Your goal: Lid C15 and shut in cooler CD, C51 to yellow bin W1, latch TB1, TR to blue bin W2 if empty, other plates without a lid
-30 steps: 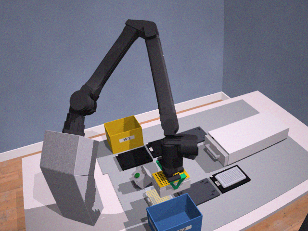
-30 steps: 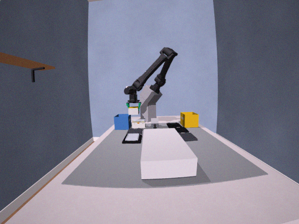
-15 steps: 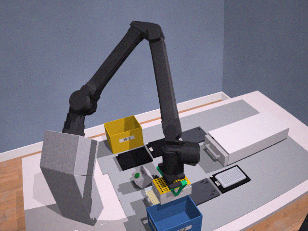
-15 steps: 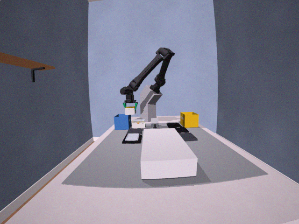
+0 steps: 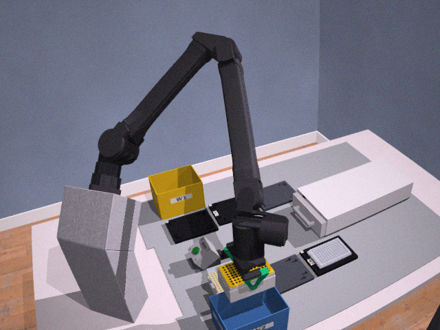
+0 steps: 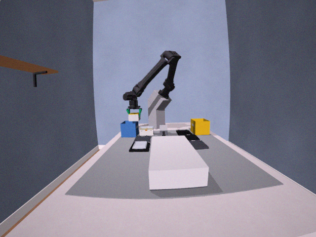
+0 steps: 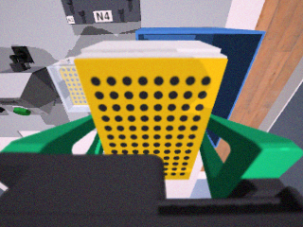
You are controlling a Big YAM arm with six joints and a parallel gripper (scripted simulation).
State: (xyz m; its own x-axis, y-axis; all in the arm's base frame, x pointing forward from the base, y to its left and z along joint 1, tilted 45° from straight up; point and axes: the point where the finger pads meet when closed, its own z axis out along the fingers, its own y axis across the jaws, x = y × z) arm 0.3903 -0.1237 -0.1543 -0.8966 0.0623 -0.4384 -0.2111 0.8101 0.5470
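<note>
Now: the green key DONE 12 cm behind my hand, 23 cm to the left of it and 10 cm below it. The rest, counted from my hand: blue bin W2 (1 cm behind, 5 cm to the right, 13 cm below); then tip box TB1 (4 cm behind, 9 cm to the left, 13 cm below); then tip rack TR (1 cm behind, 1 cm to the right, 1 cm above).
</note>
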